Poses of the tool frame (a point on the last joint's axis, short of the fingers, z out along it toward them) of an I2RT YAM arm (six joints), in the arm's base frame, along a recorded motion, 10 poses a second.
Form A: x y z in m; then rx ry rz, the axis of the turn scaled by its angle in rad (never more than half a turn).
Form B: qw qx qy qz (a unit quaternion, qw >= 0); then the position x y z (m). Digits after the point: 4 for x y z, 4 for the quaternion.
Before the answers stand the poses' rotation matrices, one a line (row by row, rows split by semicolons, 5 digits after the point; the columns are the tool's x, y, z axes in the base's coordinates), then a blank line. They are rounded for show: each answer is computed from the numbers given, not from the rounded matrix.
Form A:
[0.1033, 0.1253, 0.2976, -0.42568, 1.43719, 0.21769]
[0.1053, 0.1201, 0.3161, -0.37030, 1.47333, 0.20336]
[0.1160, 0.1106, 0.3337, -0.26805, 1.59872, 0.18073]
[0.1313, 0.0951, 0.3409, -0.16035, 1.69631, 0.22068]
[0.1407, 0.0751, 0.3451, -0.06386, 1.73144, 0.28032]
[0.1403, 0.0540, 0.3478, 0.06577, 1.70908, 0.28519]
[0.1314, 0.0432, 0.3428, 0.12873, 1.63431, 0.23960]
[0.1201, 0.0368, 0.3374, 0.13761, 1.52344, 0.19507]
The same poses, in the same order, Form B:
0.13069 -0.39520 0.90925; -0.10821 0.90595 0.40932; -0.98550 -0.15188 0.07563
0.09423 -0.35598 0.92973; -0.09081 0.92692 0.36411; -0.99140 -0.11874 0.05502
-0.03161 -0.28139 0.95907; -0.06018 0.95835 0.27919; -0.99769 -0.04889 -0.04723
-0.13679 -0.23272 0.96288; 0.02138 0.97109 0.23775; -0.99037 0.05311 -0.12786
-0.18174 -0.19948 0.96290; 0.11453 0.96825 0.22221; -0.97665 0.15067 -0.15312
-0.16077 -0.11883 0.97981; 0.20575 0.96688 0.15102; -0.96531 0.22587 -0.13099
-0.07933 -0.06086 0.99499; 0.22731 0.97073 0.07750; -0.97059 0.23232 -0.06318
0.03650 -0.04082 0.99850; 0.21208 0.97672 0.03218; -0.97657 0.21058 0.04430

[0.7267, -0.1931, 0.6518, 0.0987, 0.1033, 0.1253, 0.2976]
[0.7204, -0.1676, 0.6666, 0.0920, 0.1053, 0.1201, 0.3161]
[0.6855, -0.1197, 0.7137, 0.0807, 0.1160, 0.1106, 0.3337]
[0.6532, -0.0707, 0.7476, 0.0973, 0.1313, 0.0951, 0.3409]
[0.6390, -0.0280, 0.7588, 0.1228, 0.1407, 0.0751, 0.3451]
[0.6471, 0.0289, 0.7514, 0.1254, 0.1403, 0.0540, 0.3478]
[0.6761, 0.0573, 0.7268, 0.1066, 0.1314, 0.0432, 0.3428]
[0.7172, 0.0622, 0.6885, 0.0882, 0.1201, 0.0368, 0.3374]

